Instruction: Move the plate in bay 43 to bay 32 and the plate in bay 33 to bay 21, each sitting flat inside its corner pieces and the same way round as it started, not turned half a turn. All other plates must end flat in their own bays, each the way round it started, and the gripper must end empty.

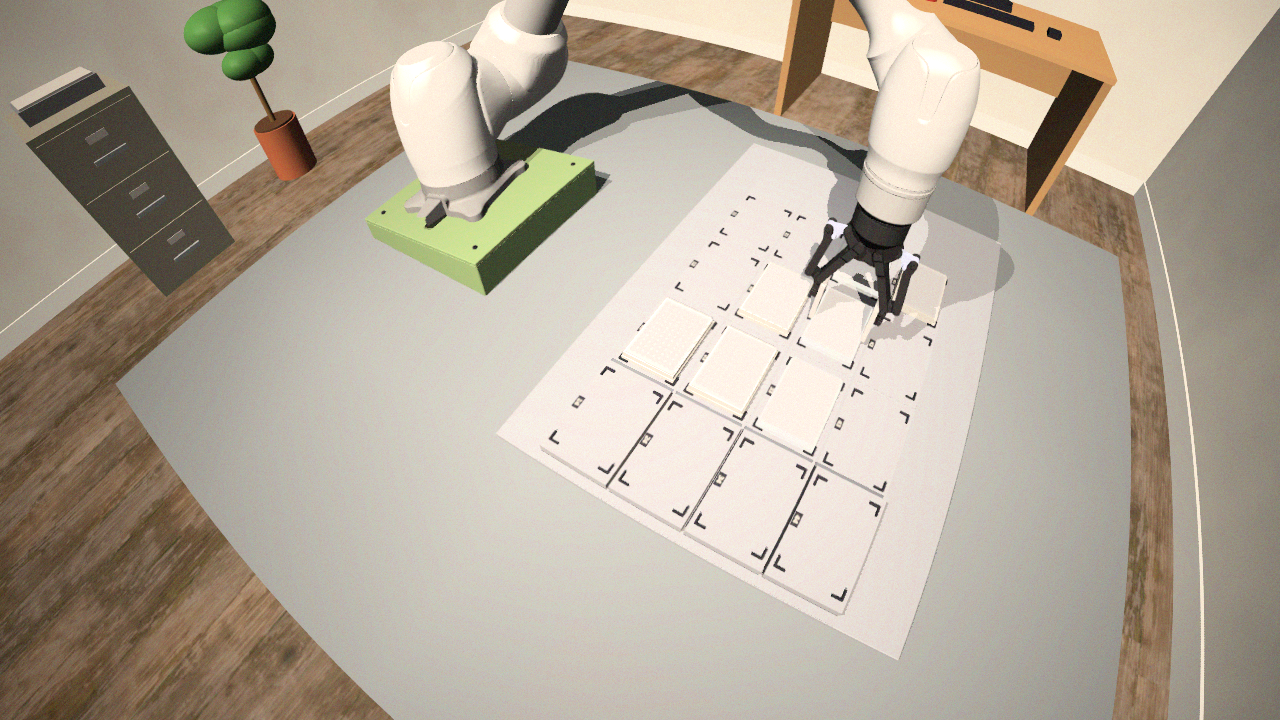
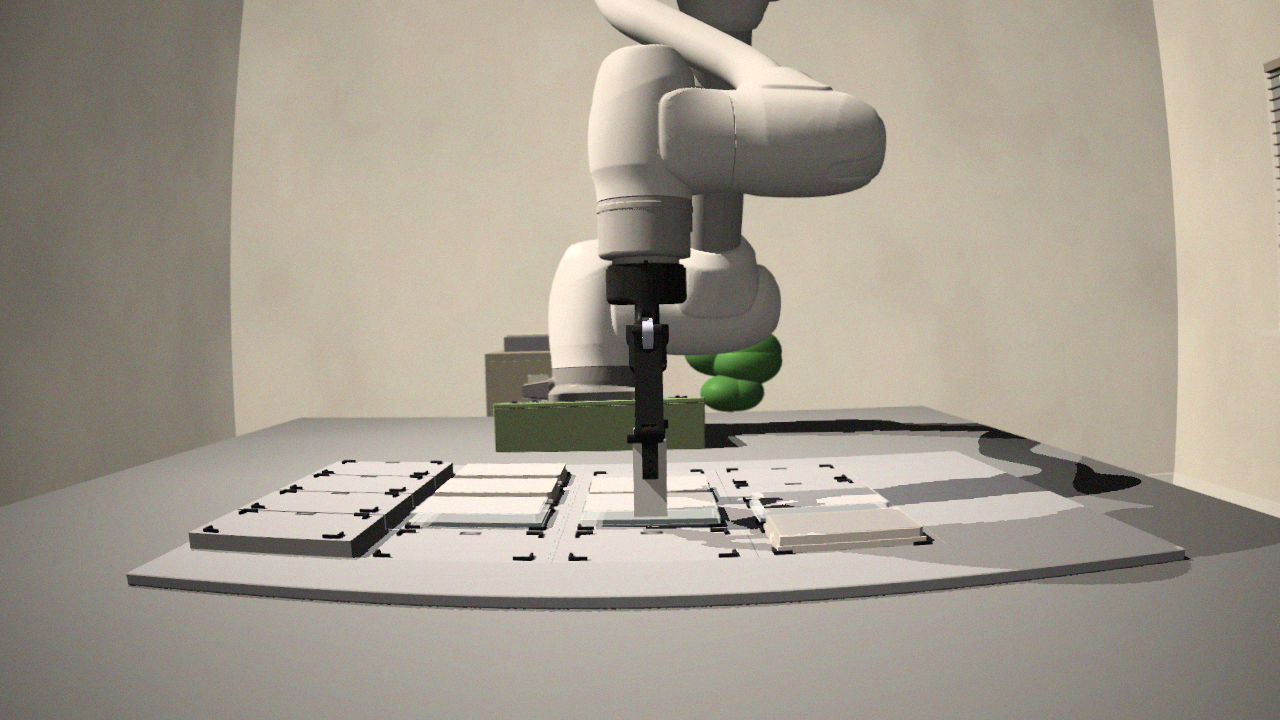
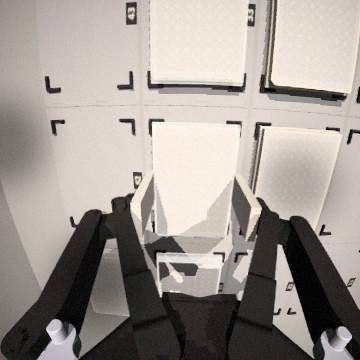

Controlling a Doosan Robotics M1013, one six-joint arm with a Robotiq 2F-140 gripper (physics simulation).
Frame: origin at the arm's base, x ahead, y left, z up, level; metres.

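Seen in the pictures: gripper, fingertip midpoint: (image 1: 838, 323) (image 2: 650, 506) (image 3: 192, 185); arm's base, link origin: (image 1: 466, 188) (image 2: 597, 400).
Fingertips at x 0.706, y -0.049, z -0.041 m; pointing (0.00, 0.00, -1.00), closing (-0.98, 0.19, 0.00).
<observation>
Pixels of each thing's top centre, then the offset from my fingertips to it. "spot": a spot on its surface instead.
- Bay 43, surface spot: (image 2: 447, 544) (image 1: 863, 444) spot: dx +0.070, dy -0.193, dz -0.012 m
- Bay 21, surface spot: (image 1: 801, 240) spot: dx -0.091, dy +0.185, dz -0.012 m
- bay 13, surface spot: (image 1: 668, 338) spot: dx -0.239, dy -0.129, dz +0.003 m
- bay 23, surface spot: (image 3: 315, 45) spot: dx -0.128, dy -0.118, dz +0.003 m
- bay 22, surface spot: (image 3: 300, 175) (image 1: 771, 299) spot: dx -0.113, dy +0.005, dz +0.003 m
- bay 41, surface spot: (image 2: 845, 526) (image 1: 931, 292) spot: dx +0.155, dy +0.135, dz +0.003 m
- clear plate, top centre: (image 2: 819, 497) (image 3: 187, 294) (image 1: 866, 262) dx +0.031, dy +0.161, dz +0.002 m
My gripper (image 1: 845, 308) (image 2: 649, 497) (image 3: 192, 185) is shut on a pale plate (image 1: 836, 338) (image 2: 608, 506) (image 3: 195, 155) across its width. This plate is in bay 32, looks level, and lines up with the corner pieces seen at its front end; any small gap beneath is hard to tell. Another pale plate (image 1: 799, 402) (image 2: 483, 506) (image 3: 198, 40) lies flat in bay 33. Bay 43 (image 1: 863, 438) (image 2: 447, 544) (image 3: 90, 45) holds no plate. Bay 21 (image 1: 801, 240) shows no plate and is partly hidden by a finger.
Plates lie in bay 13 (image 1: 668, 338), bay 23 (image 1: 732, 369) (image 3: 315, 45), bay 22 (image 1: 774, 295) (image 3: 300, 175) and bay 41 (image 1: 926, 291) (image 2: 845, 526). A clear plate (image 2: 859, 497) (image 3: 189, 272) shows in bay 31. Raised bays (image 1: 671, 461) (image 2: 268, 528) line the front.
</observation>
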